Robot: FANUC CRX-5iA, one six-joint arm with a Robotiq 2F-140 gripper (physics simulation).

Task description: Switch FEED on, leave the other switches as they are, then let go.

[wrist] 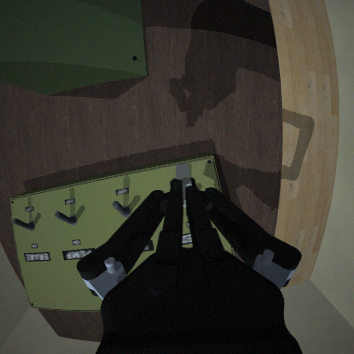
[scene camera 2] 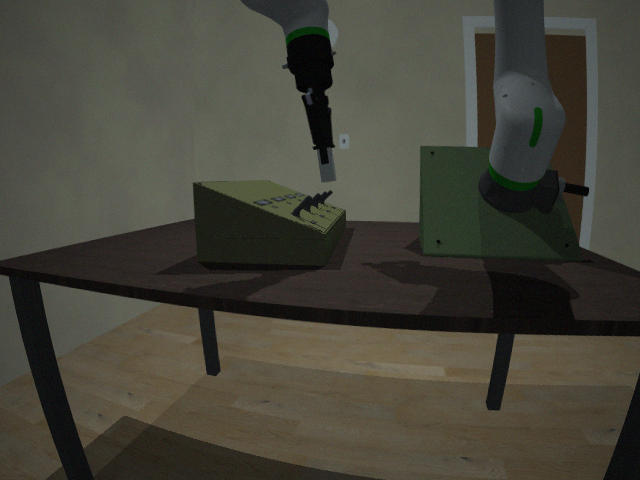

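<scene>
A yellow-green switch box with a sloped panel stands on the table. In the wrist view its left lever, second lever and third lever show; the fourth is hidden behind the fingers. In the scene view the levers overlap. The left label seems to read BRAKE, upside down; the others are blurred or partly covered, and I cannot tell which is FEED. My gripper is shut and empty, above the levers, over the panel's right end in the wrist view, with a gap beneath its tips.
A larger green block stands on the dark table, with the arm's base mounted on it. The table's edge lies right of the switch box in the wrist view. A wall and a door are behind.
</scene>
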